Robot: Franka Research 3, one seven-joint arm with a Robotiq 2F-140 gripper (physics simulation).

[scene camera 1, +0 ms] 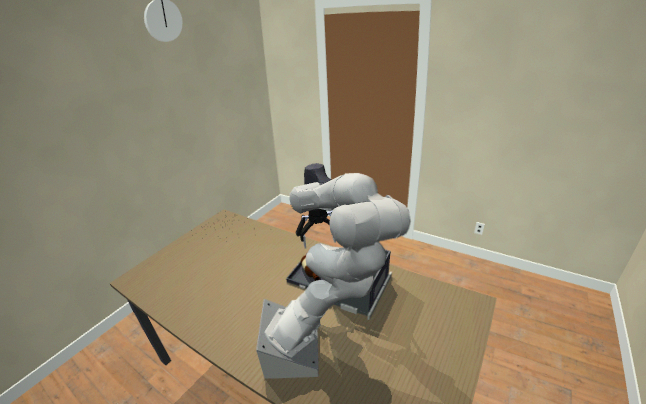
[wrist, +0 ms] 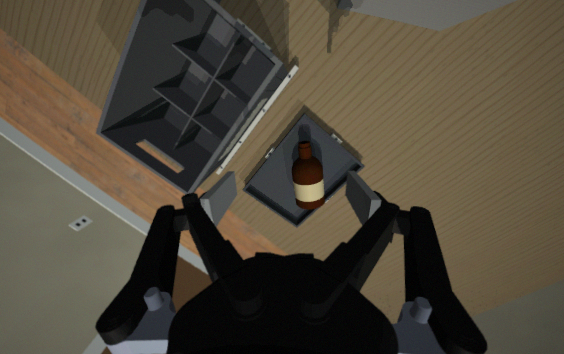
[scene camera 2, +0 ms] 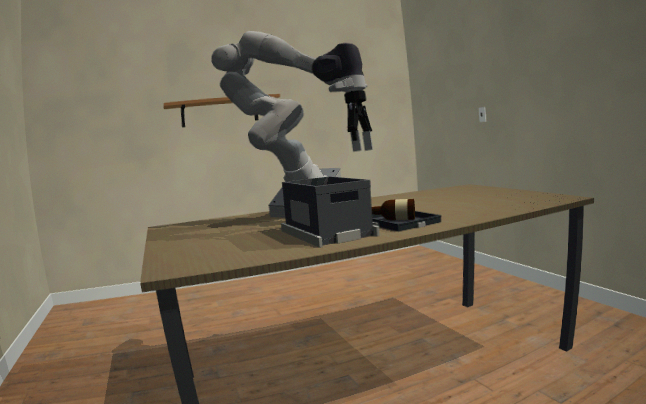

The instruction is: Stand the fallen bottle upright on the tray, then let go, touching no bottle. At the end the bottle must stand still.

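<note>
A brown bottle (scene camera 2: 401, 209) (wrist: 308, 181) with a cream label lies on its side on the dark tray (scene camera 2: 432, 218) (wrist: 264, 184). In the wrist view its neck points up the picture, away from the gripper's body. In the first scene view the arm hides part of the bottle (scene camera 1: 308, 269) and of the tray (scene camera 1: 295, 278). My gripper (scene camera 2: 362, 142) (wrist: 290, 183) is open and empty, pointing down, well above the tray and the bottle. In the wrist view the bottle shows between the two fingertips, far below them. In the first scene view the arm hides one finger.
A tall dark crate (scene camera 2: 344, 212) (wrist: 202, 117) with inner dividers stands close beside the tray, on the bottle neck's side in the second scene view. Light guide strips (scene camera 2: 348, 236) (wrist: 260, 117) run along the crate's foot. The robot's base (scene camera 1: 287, 362) stands on the table (scene camera 1: 200, 285).
</note>
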